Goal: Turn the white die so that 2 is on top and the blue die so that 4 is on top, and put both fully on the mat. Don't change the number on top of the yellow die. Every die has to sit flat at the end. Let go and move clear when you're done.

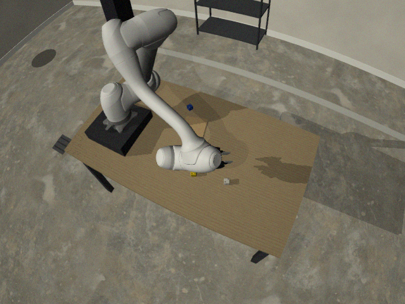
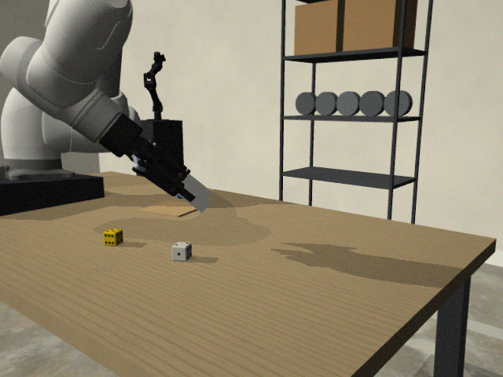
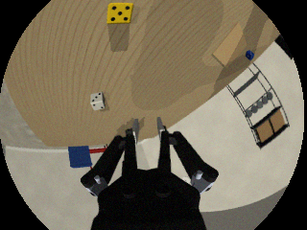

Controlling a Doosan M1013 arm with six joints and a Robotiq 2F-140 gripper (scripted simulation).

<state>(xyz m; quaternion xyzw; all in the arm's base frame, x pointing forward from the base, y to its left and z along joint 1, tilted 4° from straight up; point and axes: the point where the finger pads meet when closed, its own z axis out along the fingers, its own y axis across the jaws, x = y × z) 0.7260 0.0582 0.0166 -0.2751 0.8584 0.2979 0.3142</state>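
Now: hand 10 cm above the white die, 8 cm to the left of it and 5 cm short of it. Round my hand: blue die (40 cm behind, 26 cm to the left, 10 cm below); mat (30 cm behind, 15 cm to the left, 11 cm below); yellow die (13 cm behind, 12 cm to the right, 10 cm below).
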